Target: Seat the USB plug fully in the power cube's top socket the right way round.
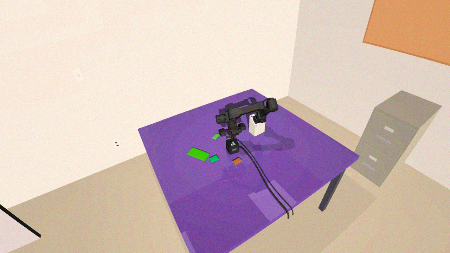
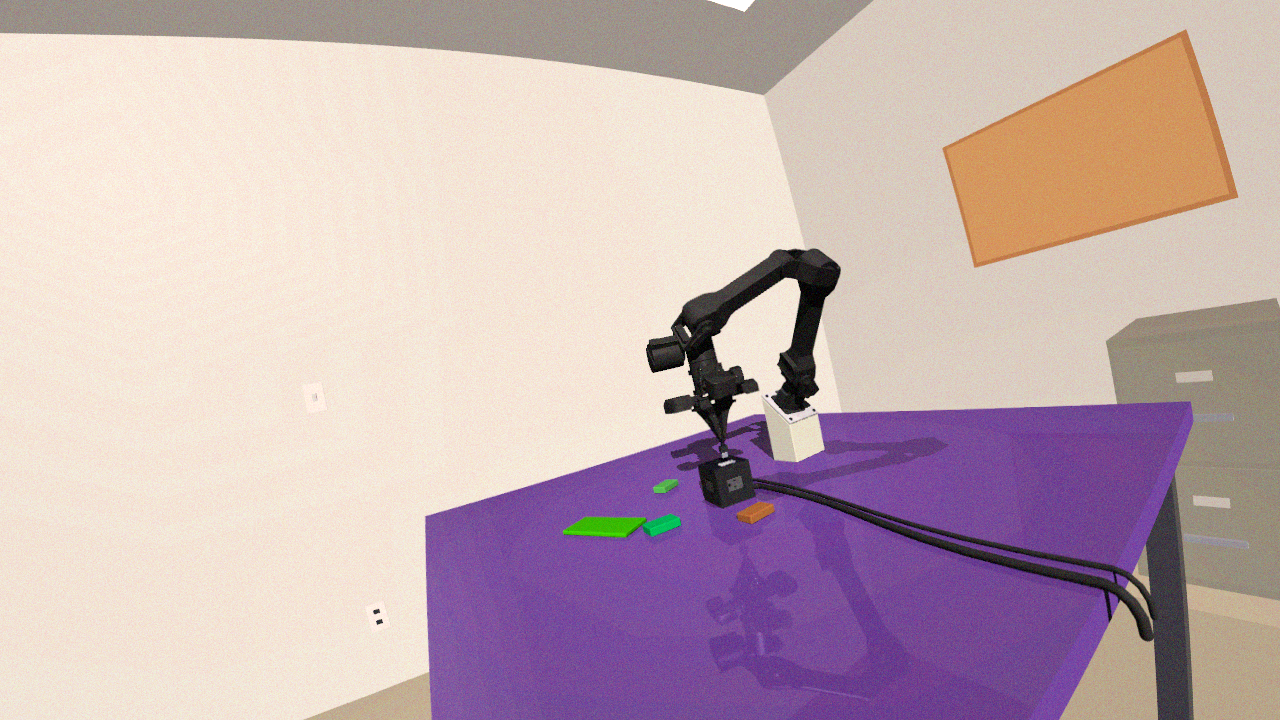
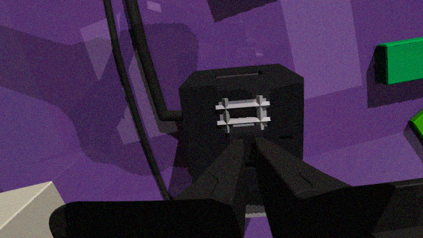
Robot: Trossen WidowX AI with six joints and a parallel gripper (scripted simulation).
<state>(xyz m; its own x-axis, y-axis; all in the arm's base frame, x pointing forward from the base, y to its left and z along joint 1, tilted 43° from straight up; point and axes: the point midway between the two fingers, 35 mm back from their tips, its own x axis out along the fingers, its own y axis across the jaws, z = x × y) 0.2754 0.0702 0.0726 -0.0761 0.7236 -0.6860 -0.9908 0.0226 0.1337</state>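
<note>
My gripper tip is 20 mm above the USB plug. Also, from my gripper tip: orange block (30 mm ahead, 100 mm to the left, 120 mm below); then teal block (160 mm ahead, 120 mm below); then USB socket (60 mm below).
</note>
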